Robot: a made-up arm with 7 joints. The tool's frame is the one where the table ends. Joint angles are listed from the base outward.
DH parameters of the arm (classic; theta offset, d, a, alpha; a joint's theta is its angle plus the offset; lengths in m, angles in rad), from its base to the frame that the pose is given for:
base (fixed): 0 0 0 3.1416
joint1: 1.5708 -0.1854 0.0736 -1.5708
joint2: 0 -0.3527 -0.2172 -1.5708
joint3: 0.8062 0 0.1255 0
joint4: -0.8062 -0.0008 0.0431 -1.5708
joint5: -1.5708 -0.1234 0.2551 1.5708
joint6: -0.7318 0 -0.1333 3.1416
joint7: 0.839 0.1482 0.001 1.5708
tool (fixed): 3.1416 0.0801 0 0
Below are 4 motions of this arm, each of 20 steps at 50 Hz.
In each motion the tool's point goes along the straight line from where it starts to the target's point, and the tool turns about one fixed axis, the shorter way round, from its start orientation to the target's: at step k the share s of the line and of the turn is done. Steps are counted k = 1, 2, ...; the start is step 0. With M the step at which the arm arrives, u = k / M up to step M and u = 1 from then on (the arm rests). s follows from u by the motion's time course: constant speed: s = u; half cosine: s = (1 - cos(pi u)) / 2; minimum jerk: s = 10 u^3 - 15 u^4 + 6 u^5.
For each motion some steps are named. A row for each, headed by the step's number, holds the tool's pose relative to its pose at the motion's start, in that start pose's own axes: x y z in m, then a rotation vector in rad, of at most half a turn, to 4 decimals.
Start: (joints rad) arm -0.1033 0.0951 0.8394 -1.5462 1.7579 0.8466 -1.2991
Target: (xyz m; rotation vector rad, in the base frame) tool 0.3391 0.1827 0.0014 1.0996 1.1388 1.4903
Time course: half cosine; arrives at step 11
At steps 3, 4, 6, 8, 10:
3: 0.0059 -0.0009 -0.0020 -0.0069 0.0307 0.0131
4: 0.0100 -0.0015 -0.0034 -0.0117 0.0520 0.0222
6: 0.0195 -0.0030 -0.0067 -0.0229 0.1016 0.0433
8: 0.0282 -0.0043 -0.0096 -0.0332 0.1472 0.0628
10: 0.0334 -0.0051 -0.0114 -0.0393 0.1743 0.0743

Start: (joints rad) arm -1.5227 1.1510 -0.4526 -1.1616 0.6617 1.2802 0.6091
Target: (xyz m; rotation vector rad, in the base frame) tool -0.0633 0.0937 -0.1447 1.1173 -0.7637 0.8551
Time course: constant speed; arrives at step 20
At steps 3, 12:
3: -0.0082 -0.0106 -0.0143 0.1022 -0.0562 0.0470
12: -0.0330 -0.0423 -0.0571 0.4088 -0.2246 0.1882

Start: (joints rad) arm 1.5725 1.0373 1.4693 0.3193 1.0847 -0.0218 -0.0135
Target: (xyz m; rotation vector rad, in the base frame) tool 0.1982 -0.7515 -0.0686 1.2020 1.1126 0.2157
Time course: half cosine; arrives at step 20
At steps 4, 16, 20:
4: 0.0025 0.0113 0.0044 -0.0162 0.0344 0.0376
16: 0.0239 0.1073 0.0419 -0.1531 0.3260 0.3566
20: 0.0265 0.1186 0.0463 -0.1693 0.3604 0.3943

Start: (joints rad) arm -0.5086 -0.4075 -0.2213 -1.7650 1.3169 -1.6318 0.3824
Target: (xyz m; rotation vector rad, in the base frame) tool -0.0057 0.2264 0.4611 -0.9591 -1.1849 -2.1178
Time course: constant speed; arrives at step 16
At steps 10, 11, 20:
10: 0.0318 0.1261 -0.0168 -0.0995 0.0879 0.2902
11: 0.0350 0.1387 -0.0184 -0.1095 0.0967 0.3192
20: 0.0509 0.2017 -0.0268 -0.1592 0.1407 0.4642

